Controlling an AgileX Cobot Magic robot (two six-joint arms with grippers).
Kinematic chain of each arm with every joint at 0, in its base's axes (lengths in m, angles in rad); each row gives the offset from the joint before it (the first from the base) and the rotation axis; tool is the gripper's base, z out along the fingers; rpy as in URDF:
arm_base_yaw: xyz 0 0 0.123 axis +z
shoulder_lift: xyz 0 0 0 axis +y
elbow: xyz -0.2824 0 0.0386 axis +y
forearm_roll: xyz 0.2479 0 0.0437 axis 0.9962 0 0.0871
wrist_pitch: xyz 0 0 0 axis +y
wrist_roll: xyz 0.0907 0 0.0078 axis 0.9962 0 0.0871
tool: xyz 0 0 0 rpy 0 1.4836 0
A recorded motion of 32 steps. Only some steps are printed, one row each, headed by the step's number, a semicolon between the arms.
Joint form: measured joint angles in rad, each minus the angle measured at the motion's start. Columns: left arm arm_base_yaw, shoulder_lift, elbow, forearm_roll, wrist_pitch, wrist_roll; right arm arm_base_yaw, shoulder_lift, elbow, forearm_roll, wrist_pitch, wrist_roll.
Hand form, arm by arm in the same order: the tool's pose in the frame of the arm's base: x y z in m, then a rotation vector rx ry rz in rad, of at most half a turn. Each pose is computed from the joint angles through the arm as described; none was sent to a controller.
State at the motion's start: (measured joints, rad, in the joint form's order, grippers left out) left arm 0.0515 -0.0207 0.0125 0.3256 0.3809 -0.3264; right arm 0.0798 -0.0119 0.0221 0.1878 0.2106 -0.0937
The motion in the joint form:
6: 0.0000 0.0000 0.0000 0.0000 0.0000 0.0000; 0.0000 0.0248 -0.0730 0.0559 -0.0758 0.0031
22: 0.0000 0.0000 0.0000 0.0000 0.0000 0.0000; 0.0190 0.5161 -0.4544 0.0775 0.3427 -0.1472
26: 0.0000 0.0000 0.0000 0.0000 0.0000 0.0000; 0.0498 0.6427 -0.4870 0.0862 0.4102 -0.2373
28: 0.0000 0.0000 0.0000 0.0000 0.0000 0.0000; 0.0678 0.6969 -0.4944 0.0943 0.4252 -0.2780
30: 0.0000 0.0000 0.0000 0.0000 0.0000 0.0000; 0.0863 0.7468 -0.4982 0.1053 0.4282 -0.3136
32: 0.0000 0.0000 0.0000 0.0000 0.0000 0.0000; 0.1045 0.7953 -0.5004 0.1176 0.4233 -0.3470
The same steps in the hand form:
6: 0.0509 0.0135 0.1775 -0.1516 1.8318 0.1297; 0.0548 0.0074 0.2177 0.0307 1.5799 0.2063
22: 0.0509 0.0135 0.1775 -0.1516 1.8318 0.1297; 0.0981 0.0224 0.2739 -0.2012 2.0838 0.1961
26: 0.0509 0.0135 0.1775 -0.1516 1.8318 0.1297; 0.1133 0.0292 0.2662 -0.3486 2.2221 0.1905
28: 0.0509 0.0135 0.1775 -0.1516 1.8318 0.1297; 0.1198 0.0331 0.2612 -0.4171 2.2702 0.1945
30: 0.0509 0.0135 0.1775 -0.1516 1.8318 0.1297; 0.1259 0.0370 0.2560 -0.4760 2.3059 0.2025
32: 0.0509 0.0135 0.1775 -0.1516 1.8318 0.1297; 0.1318 0.0411 0.2507 -0.5293 2.3340 0.2111

